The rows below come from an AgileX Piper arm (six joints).
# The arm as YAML. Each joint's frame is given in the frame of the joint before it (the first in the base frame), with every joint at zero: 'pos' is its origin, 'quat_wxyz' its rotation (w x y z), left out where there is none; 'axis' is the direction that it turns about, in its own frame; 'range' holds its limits. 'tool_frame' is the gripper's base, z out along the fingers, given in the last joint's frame.
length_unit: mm
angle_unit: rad
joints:
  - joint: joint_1
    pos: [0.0, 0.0, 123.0]
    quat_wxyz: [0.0, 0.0, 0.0, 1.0]
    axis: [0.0, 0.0, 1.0]
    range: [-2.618, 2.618]
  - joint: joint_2
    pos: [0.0, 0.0, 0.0]
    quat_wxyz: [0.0, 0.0, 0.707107, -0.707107]
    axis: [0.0, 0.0, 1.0]
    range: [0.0, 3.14]
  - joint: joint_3
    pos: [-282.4, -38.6, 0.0]
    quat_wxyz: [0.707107, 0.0, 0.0, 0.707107]
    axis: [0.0, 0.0, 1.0]
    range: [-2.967, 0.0]
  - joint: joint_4
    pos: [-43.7, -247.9, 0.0]
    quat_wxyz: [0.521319, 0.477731, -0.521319, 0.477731]
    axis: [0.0, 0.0, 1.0]
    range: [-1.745, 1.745]
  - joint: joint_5
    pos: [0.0, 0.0, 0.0]
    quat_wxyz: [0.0, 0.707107, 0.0, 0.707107]
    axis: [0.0, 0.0, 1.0]
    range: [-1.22, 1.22]
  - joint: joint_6
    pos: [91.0, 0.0, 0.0]
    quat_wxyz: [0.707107, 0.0, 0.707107, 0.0]
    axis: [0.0, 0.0, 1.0]
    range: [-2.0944, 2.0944]
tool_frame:
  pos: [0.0, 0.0, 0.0]
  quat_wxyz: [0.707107, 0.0, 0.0, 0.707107]
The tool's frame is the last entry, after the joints.
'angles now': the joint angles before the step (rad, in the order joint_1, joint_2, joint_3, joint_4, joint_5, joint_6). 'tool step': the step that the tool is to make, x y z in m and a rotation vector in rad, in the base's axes. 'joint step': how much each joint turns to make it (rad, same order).
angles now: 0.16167, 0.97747, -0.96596, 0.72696, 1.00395, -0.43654
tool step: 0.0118, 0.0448, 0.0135, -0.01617, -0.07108, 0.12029
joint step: 0.25460, 0.10147, -0.10162, -0.09139, -0.13188, 0.07673
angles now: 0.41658, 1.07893, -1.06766, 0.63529, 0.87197, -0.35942
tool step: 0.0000, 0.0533, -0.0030, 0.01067, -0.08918, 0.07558
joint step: 0.26079, 0.09030, -0.02953, -0.12698, -0.21919, 0.11134
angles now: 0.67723, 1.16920, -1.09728, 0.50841, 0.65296, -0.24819
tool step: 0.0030, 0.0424, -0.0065, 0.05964, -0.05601, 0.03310
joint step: 0.13883, 0.09710, -0.02219, -0.02075, -0.18793, 0.03389
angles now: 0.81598, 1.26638, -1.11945, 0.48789, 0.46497, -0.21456
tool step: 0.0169, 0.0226, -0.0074, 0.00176, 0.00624, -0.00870
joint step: 0.01565, 0.09883, -0.05664, 0.00227, -0.04582, 0.00603
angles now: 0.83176, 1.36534, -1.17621, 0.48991, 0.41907, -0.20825
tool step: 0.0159, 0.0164, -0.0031, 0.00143, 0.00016, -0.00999
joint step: 0.00017, 0.07973, -0.06435, -0.00042, -0.01910, 0.00284
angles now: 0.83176, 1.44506, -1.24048, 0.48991, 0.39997, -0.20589
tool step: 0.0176, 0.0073, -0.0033, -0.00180, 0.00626, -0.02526
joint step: -0.02290, 0.06050, -0.05169, 0.00317, -0.00376, 0.00048
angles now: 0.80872, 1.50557, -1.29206, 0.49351, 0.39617, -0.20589
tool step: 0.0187, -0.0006, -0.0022, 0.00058, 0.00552, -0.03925
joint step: -0.03875, 0.04324, -0.03981, 0.00442, 0.00007, -0.00007
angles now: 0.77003, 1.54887, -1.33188, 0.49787, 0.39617, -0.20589
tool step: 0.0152, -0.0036, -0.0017, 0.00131, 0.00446, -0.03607
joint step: -0.03585, 0.02885, -0.02675, 0.00433, 0.00038, -0.00036
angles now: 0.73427, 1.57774, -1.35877, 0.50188, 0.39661, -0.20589
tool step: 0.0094, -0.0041, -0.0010, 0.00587, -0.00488, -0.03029
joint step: -0.02361, 0.01268, -0.00838, 0.00216, -0.01349, -0.00011
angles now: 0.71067, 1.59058, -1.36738, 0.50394, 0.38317, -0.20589
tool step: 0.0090, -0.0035, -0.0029, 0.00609, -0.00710, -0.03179
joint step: -0.01998, 0.01387, -0.00190, 0.00198, -0.02431, -0.00024
